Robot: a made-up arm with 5 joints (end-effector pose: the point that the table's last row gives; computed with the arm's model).
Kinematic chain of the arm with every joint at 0, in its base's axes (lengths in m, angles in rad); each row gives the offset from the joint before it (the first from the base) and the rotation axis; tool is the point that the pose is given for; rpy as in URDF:
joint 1: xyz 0.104 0 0.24 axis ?
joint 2: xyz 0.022 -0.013 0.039 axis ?
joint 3: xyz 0.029 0 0.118 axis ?
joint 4: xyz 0.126 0 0.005 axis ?
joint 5: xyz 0.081 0.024 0 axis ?
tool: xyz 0 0 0 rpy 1.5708 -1.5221 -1.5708
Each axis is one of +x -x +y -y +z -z.
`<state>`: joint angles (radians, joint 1 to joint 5).
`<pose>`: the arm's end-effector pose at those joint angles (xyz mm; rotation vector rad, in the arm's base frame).
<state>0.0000 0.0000 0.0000 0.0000 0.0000</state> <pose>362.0 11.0 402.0 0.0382 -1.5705 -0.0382</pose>
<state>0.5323 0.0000 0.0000 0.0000 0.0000</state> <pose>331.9 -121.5 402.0 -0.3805 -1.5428 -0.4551</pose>
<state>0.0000 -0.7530 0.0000 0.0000 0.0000</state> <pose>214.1 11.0 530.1 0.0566 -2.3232 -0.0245</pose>
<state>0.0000 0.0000 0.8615 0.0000 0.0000</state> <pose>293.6 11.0 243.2 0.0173 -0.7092 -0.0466</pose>
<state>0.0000 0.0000 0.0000 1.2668 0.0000</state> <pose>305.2 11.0 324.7 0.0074 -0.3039 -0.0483</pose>
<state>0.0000 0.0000 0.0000 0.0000 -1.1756</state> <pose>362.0 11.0 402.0 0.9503 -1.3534 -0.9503</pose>
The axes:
joint 1: -z
joint 2: +y
joint 3: +y
joint 4: +y
joint 5: -x

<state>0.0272 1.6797 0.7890 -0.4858 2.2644</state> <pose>112.6 10.8 80.7 0.4559 0.2198 2.1516</pose>
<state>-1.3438 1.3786 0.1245 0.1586 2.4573</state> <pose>126.9 148.2 67.0 -0.0612 -0.1039 -2.5286</pose>
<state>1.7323 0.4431 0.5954 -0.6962 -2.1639</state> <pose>75.7 -241.9 240.0 -0.3604 1.4717 1.9775</pose>
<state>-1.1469 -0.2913 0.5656 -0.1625 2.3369</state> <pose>184.1 204.2 362.0 1.0587 1.6494 -2.1687</pose>
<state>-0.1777 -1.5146 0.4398 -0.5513 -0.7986</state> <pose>59.6 3.2 508.7 -1.5148 2.6923 -0.0281</pose>
